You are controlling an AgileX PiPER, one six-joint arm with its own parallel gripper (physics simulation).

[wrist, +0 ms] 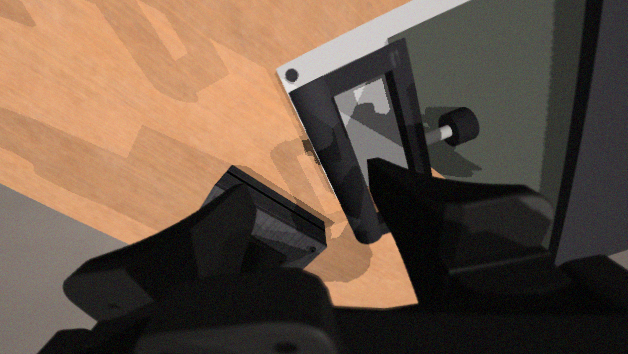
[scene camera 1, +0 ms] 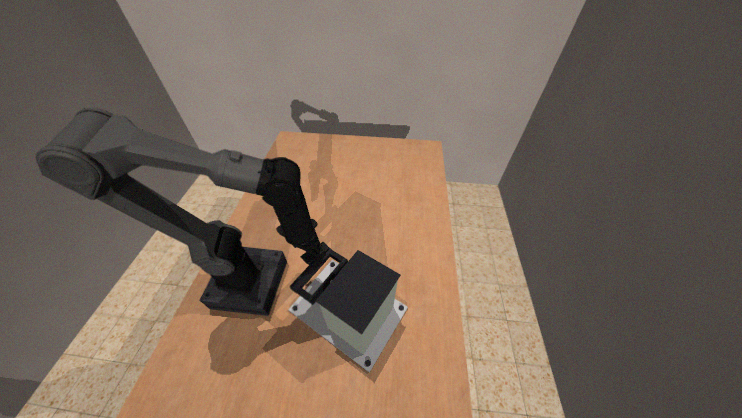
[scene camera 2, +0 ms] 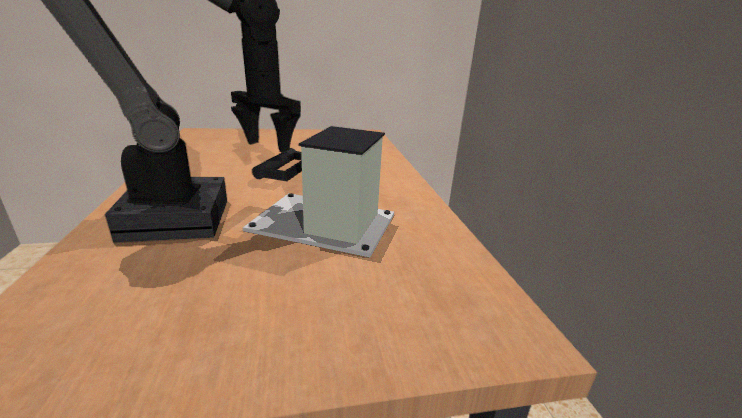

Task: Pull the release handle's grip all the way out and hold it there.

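Note:
The release handle's grip is a black rectangular frame (scene camera 1: 305, 276) (scene camera 2: 265, 169) (wrist: 334, 165) beside the housing. In the wrist view a short light rod (wrist: 440, 134) runs from its inner bar to a black round collar (wrist: 459, 126) on the housing's face. The housing is a pale green block with a dark top (scene camera 1: 358, 293) (scene camera 2: 337, 192) (wrist: 505, 100). My gripper (scene camera 1: 315, 257) (scene camera 2: 268, 146) (wrist: 308, 186) is open and empty, just above the grip. In the wrist view the right finger overlaps the frame's opening and the left finger is outside the outer bar. Scene camera 1 hides the fingertips.
The housing stands on a light grey plate (scene camera 1: 386, 331) (scene camera 2: 280, 224) (wrist: 350, 47) with dark bolts at its corners. The arm's black base (scene camera 1: 267, 290) (scene camera 2: 166, 223) (wrist: 290, 230) stands to the left on the wooden table (scene camera 1: 415, 207) (scene camera 2: 311, 321). Walls are behind and at both sides.

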